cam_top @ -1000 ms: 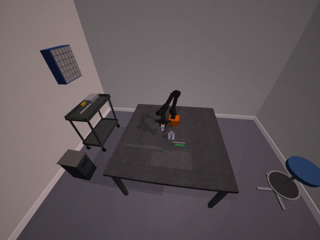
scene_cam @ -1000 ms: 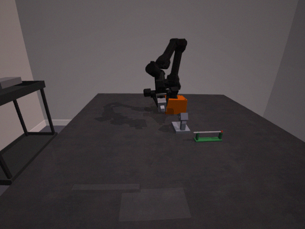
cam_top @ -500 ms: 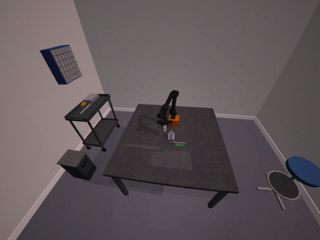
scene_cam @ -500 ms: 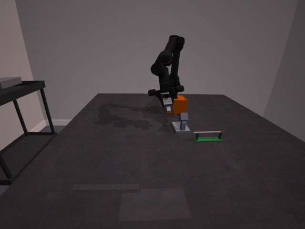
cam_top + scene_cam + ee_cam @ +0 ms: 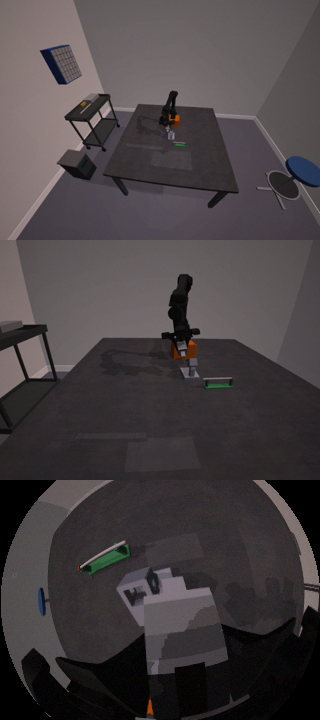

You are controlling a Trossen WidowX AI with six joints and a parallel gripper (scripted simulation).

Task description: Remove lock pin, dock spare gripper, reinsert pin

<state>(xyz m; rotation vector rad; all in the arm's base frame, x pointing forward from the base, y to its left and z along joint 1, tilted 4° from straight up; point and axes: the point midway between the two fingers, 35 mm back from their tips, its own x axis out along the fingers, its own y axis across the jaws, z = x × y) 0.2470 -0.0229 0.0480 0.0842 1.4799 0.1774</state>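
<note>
My gripper tip is now 8 cm above the grey mount, 5 cm to the right of it and 2 cm short of it. From my gripper tip the other things lie so: spare gripper (1 cm above); green cradle (18 cm to the left, 12 cm ahead, 11 cm below).
</note>
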